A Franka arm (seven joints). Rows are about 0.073 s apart.
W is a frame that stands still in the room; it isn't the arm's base.
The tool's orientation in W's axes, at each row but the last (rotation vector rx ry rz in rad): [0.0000 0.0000 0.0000]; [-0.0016 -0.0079 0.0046]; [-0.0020 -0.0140 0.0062]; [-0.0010 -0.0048 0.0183]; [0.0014 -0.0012 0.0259]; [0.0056 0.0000 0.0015]
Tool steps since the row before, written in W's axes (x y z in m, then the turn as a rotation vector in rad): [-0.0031 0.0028 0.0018 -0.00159 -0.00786 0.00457]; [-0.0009 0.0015 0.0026 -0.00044 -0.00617 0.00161]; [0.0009 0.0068 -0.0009 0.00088 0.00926 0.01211]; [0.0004 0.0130 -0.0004 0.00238 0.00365 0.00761]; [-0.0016 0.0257 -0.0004 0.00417 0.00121 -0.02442]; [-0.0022 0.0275 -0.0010 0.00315 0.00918 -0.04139]
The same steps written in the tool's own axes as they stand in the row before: [-0.0031 0.0028 0.0018 -0.00159 -0.00786 0.00457]; [-0.0009 0.0015 0.0026 -0.00046 -0.00617 0.00160]; [0.0009 0.0068 -0.0009 0.00111 0.00923 0.01211]; [0.0006 0.0130 -0.0004 0.00248 0.00360 0.00760]; [-0.0009 0.0257 -0.0004 0.00417 0.00107 -0.02443]; [-0.0022 0.0275 -0.0012 0.00316 0.00894 -0.04144]
